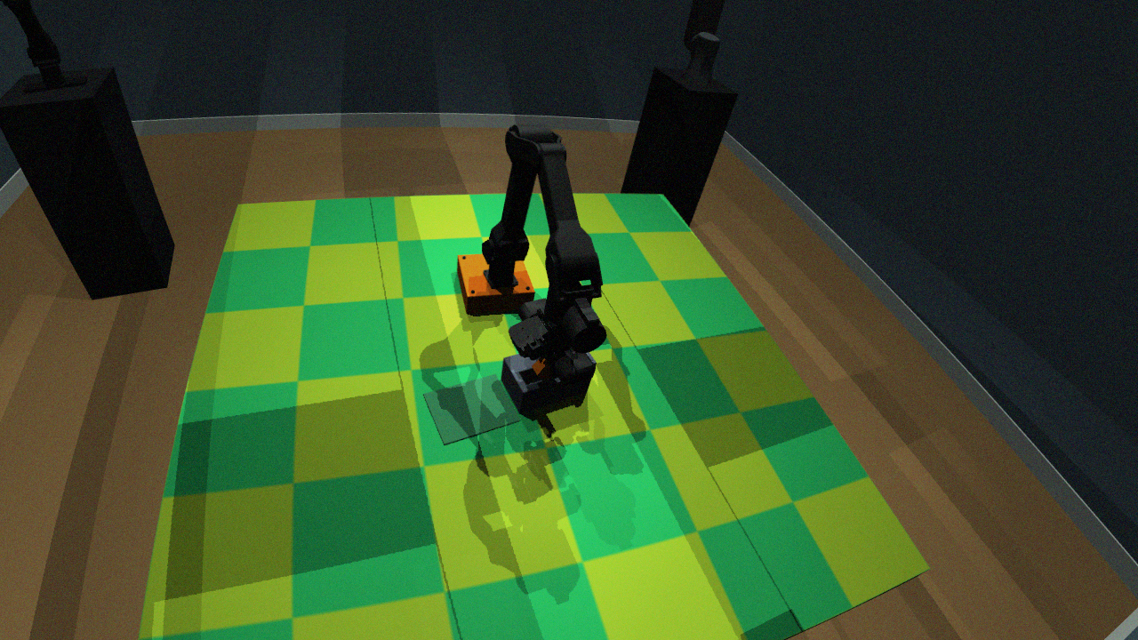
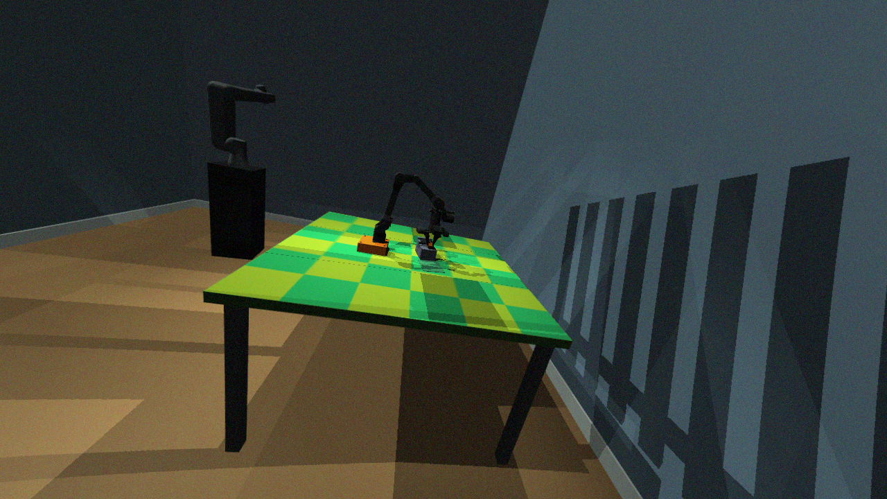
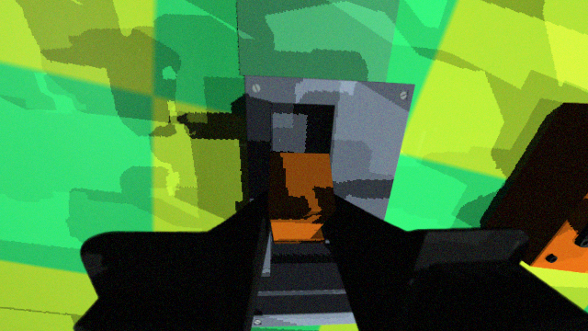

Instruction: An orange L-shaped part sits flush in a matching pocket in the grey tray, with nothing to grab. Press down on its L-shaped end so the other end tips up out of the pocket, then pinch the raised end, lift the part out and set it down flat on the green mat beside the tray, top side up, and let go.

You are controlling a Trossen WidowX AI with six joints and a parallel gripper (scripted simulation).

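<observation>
Now: gripper tip 1 cm past the green mat, 15 cm to the left of it and 8 cm above it. Also, from my gripper tip: orange L-shaped part: 2 cm behind, 3 cm to the left, 3 cm below.
</observation>
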